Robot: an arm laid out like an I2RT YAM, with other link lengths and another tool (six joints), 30 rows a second.
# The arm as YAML. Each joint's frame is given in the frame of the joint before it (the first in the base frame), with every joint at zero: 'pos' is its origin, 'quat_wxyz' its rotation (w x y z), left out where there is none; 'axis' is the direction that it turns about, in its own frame. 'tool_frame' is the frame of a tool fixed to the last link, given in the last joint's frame.
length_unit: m
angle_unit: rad
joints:
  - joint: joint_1
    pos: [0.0, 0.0, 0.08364]
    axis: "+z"
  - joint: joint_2
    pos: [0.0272, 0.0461, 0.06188]
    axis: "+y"
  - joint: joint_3
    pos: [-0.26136, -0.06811, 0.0]
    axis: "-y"
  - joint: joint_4
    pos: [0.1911, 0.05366, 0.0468]
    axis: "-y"
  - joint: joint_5
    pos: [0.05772, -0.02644, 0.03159]
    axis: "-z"
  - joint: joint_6
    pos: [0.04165, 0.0, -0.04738]
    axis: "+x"
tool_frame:
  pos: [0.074, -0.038, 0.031]
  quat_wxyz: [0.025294, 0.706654, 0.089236, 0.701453]
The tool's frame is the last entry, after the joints.
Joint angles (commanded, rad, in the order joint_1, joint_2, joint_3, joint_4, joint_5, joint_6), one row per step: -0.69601, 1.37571, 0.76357, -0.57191, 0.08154, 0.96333; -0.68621, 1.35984, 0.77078, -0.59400, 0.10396, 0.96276; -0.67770, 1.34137, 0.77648, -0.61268, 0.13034, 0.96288; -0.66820, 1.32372, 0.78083, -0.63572, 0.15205, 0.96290; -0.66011, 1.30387, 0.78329, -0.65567, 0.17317, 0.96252; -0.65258, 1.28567, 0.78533, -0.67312, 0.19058, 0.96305; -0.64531, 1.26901, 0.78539, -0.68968, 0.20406, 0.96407
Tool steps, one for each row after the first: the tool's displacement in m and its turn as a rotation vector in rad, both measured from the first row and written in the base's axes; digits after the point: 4 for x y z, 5 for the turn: -0.0021, 0.0010, 0.0047, -0.01676, 0.01265, 0.00186; -0.0047, 0.0015, 0.0098, -0.03911, 0.02376, 0.00017; -0.0076, 0.0031, 0.0140, -0.05416, 0.03704, 0.00142; -0.0108, 0.0046, 0.0183, -0.07104, 0.04735, 0.00173; -0.0135, 0.0061, 0.0220, -0.08537, 0.05474, 0.00199; -0.0162, 0.0080, 0.0247, -0.09521, 0.06169, 0.00315
